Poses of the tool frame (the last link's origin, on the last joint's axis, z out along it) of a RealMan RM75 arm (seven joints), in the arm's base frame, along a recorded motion.
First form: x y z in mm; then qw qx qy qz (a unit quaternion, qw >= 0).
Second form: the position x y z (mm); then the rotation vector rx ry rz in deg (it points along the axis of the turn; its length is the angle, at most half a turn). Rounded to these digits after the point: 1 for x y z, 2 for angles.
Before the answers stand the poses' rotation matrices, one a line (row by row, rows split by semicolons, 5 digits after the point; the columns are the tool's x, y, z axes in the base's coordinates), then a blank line. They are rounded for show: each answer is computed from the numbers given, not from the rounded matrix.
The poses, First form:
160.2 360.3 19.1 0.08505 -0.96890 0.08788 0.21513
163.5 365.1 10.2 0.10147 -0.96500 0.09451 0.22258
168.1 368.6 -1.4 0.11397 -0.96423 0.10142 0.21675
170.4 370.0 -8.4 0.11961 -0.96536 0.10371 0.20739
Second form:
0.89199 -0.20689 -0.40193; -0.13370 -0.97009 0.20262; -0.43183 -0.12700 -0.89297
0.88305 -0.22758 -0.41040; -0.13723 -0.96154 0.23791; -0.44876 -0.15377 -0.88032
0.88547 -0.24499 -0.39488; -0.14618 -0.95345 0.26375; -0.44111 -0.17582 -0.88006
0.89247 -0.24985 -0.37561; -0.15062 -0.94988 0.27395; -0.42522 -0.18792 -0.88536

160.2 360.3 19.1 -165.55 15.02 36.76
163.5 365.1 10.2 -163.30 15.99 37.67
168.1 368.6 -1.4 -162.00 17.04 36.42
170.4 370.0 -8.4 -161.66 17.37 34.73

